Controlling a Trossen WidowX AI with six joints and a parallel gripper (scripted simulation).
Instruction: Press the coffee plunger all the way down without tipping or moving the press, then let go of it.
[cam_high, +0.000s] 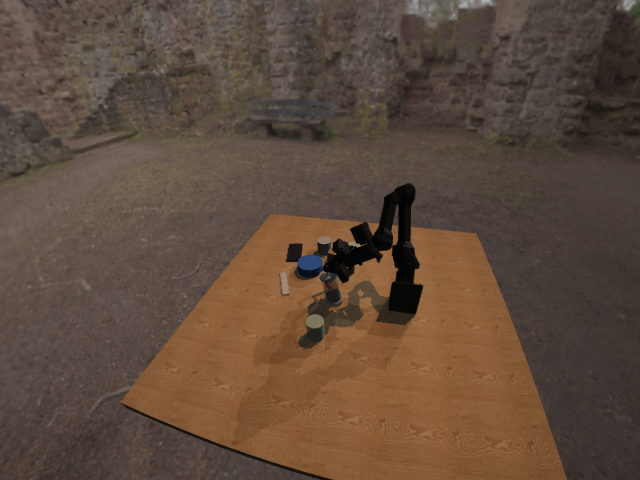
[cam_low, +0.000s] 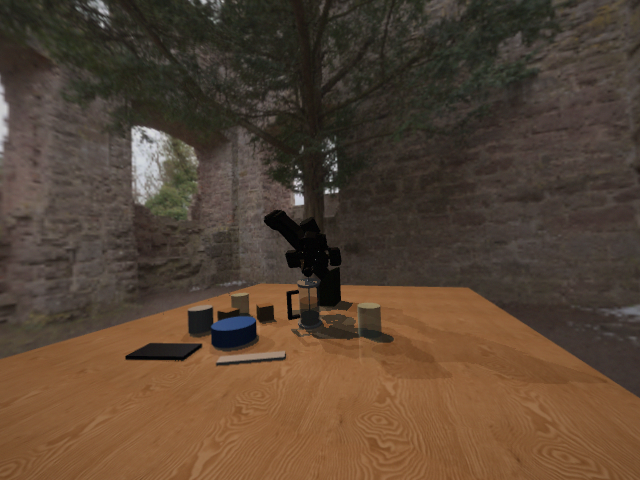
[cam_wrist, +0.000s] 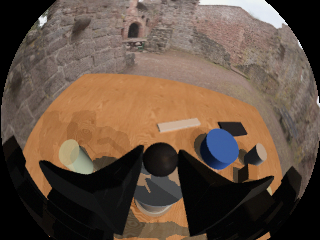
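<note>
The glass coffee press is 9 cm below my gripper tip, 2 cm to the right of it and 1 cm behind it. Also, from my gripper tip: blue disc: 18 cm to the right, 15 cm below, 12 cm ahead; then pale bar: 21 cm ahead, 17 cm below, 5 cm to the right; then black flat plate: 29 cm to the right, 24 cm ahead, 17 cm below.
</note>
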